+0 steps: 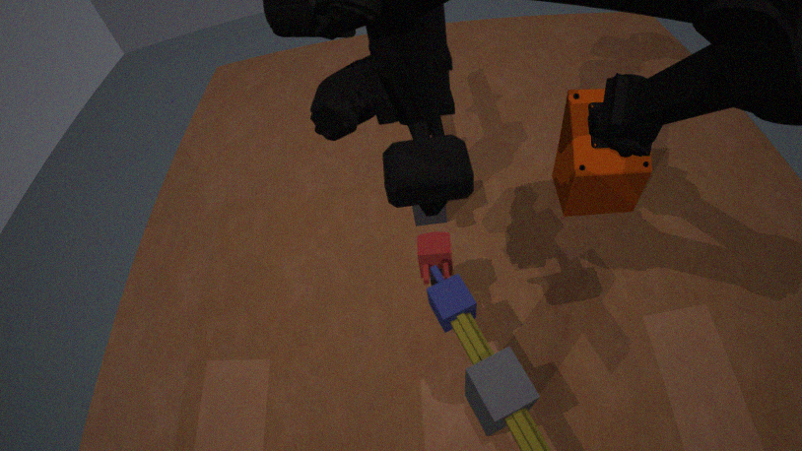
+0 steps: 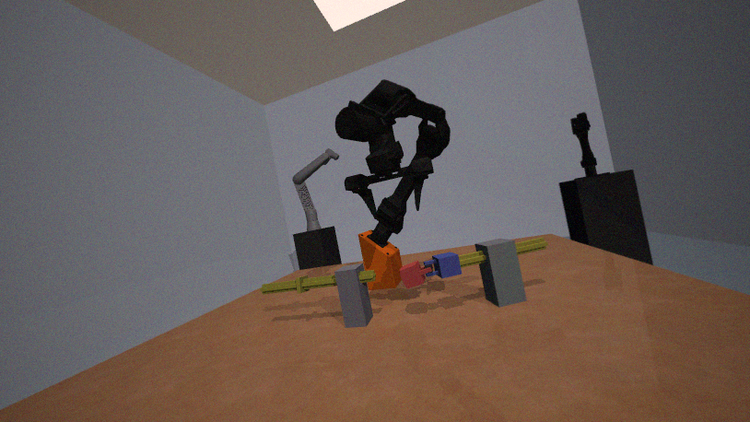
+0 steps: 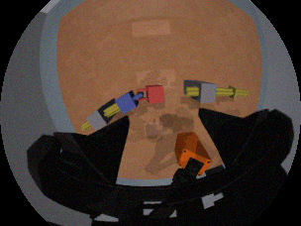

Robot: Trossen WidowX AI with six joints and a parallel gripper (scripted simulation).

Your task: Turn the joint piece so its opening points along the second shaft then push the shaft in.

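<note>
My gripper tip is 1 cm to the right of the red joint piece and 13 cm above it.
</note>
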